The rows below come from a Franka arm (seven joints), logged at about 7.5 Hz.
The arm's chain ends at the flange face. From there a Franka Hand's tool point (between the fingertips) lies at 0.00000 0.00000 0.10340 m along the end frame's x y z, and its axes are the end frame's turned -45 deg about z.
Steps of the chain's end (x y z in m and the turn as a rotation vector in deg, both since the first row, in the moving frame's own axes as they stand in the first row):
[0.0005, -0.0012, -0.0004, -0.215, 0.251, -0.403]
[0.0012, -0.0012, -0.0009, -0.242, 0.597, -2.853]
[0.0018, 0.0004, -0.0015, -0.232, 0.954, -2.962]
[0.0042, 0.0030, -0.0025, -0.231, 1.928, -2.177]
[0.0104, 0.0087, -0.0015, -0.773, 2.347, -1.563]
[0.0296, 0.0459, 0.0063, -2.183, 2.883, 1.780]
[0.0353, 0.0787, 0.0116, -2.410, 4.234, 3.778]
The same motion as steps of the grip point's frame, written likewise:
[0.0013, 0.0001, -0.0004, -0.330, 0.025, -0.403]
[0.0022, 0.0011, -0.0009, -0.593, 0.251, -2.853]
[0.0019, 0.0030, -0.0015, -0.839, 0.511, -2.962]
[0.0031, 0.0078, -0.0026, -1.527, 1.200, -2.177]
[0.0033, 0.0175, -0.0016, -2.206, 1.113, -1.563]
[-0.0107, 0.0599, 0.0061, -3.582, 0.495, 1.780]
[-0.0286, 0.0891, 0.0112, -4.698, 1.290, 3.778]

